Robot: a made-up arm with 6 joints.
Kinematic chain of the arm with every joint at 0, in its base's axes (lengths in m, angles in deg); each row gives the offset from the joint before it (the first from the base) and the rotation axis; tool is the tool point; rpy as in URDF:
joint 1: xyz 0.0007 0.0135 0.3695 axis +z
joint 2: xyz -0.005 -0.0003 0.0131 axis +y
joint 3: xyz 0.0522 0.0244 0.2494 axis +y
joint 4: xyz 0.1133 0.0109 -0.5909 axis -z
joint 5: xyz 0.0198 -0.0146 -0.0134 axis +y
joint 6: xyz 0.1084 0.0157 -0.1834 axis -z
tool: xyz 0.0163 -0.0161 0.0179 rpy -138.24 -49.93 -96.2
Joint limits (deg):
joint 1: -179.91..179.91
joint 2: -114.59..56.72
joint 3: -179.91..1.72
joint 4: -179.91..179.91
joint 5: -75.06..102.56
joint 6: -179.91..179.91
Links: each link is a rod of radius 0.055 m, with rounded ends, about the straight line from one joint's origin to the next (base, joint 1, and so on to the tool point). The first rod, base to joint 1, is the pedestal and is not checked.
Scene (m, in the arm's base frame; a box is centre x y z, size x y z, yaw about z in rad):
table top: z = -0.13
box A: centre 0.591 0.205 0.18 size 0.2 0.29 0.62 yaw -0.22
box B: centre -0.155 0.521 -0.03 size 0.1 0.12 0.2 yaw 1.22
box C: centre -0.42 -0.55 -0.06 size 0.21 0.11 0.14 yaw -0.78
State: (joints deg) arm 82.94 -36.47 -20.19 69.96 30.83 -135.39
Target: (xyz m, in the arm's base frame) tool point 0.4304 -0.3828 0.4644
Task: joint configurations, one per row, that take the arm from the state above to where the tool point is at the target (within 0.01 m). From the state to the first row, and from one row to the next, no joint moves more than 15 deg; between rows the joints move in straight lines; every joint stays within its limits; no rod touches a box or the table.
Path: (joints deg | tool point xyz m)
1: 70.44 -45.92 -32.44 70.01 26.34 -139.44 | 0.2199 0.6422 0.5792
2: 57.94 -55.38 -44.70 70.05 21.84 -143.48 | 0.3147 0.4976 0.8589
3: 45.44 -64.83 -56.95 70.10 17.35 -147.53 | 0.2844 0.2703 1.0886
4: 32.94 -74.28 -69.21 70.15 12.85 -151.58 | 0.1094 0.0428 1.2309
5: 20.44 -83.74 -81.46 70.19 8.36 -155.63 | -0.1783 -0.1030 1.2609
6: 10.23 -78.13 -68.11 72.77 4.32 -150.70 | 0.0650 -0.0383 1.2242
7: 0.02 -72.52 -54.76 75.34 0.28 -145.78 | 0.2852 -0.0644 1.1069
8: -10.20 -66.91 -41.42 77.91 -3.75 -140.86 | 0.4349 -0.1594 0.9250
9: -20.41 -61.30 -28.07 80.48 -7.79 -135.94 | 0.4847 -0.2819 0.7015
10: -30.62 -55.69 -14.72 83.05 -11.83 -131.02 | 0.4304 -0.3828 0.4645

